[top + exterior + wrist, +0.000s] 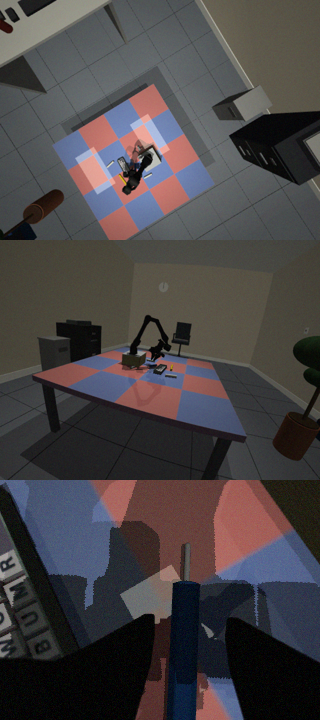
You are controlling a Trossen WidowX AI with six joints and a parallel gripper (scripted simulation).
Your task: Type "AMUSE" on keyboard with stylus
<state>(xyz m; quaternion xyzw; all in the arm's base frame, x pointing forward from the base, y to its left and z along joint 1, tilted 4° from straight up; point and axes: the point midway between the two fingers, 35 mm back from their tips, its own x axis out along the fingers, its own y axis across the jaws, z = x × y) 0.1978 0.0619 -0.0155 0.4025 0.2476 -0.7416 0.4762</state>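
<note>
Now: gripper tip 10 mm past the blue stylus, 10 mm to the left of it and 50 mm above it. Also, from my gripper tip: dark block: 120 mm behind, 160 mm to the right, 60 mm below; then yellow bar: 180 mm ahead, 90 mm to the left, 50 mm below.
</note>
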